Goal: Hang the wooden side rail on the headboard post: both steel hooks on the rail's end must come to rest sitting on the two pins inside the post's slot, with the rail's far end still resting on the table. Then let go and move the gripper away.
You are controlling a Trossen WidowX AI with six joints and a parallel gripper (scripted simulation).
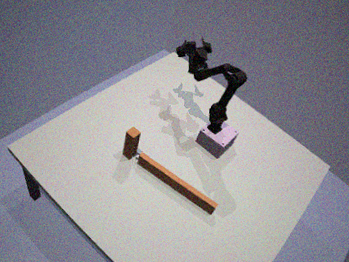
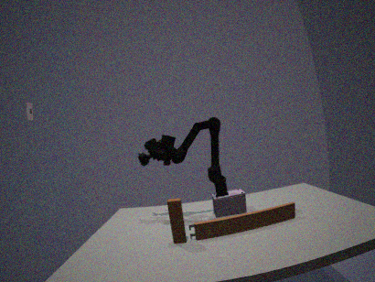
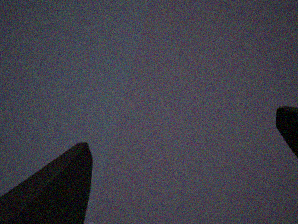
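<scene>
Right now the headboard post is 580 mm ahead of my gripper tip, 290 mm below it and 220 mm to the left of it.
</scene>
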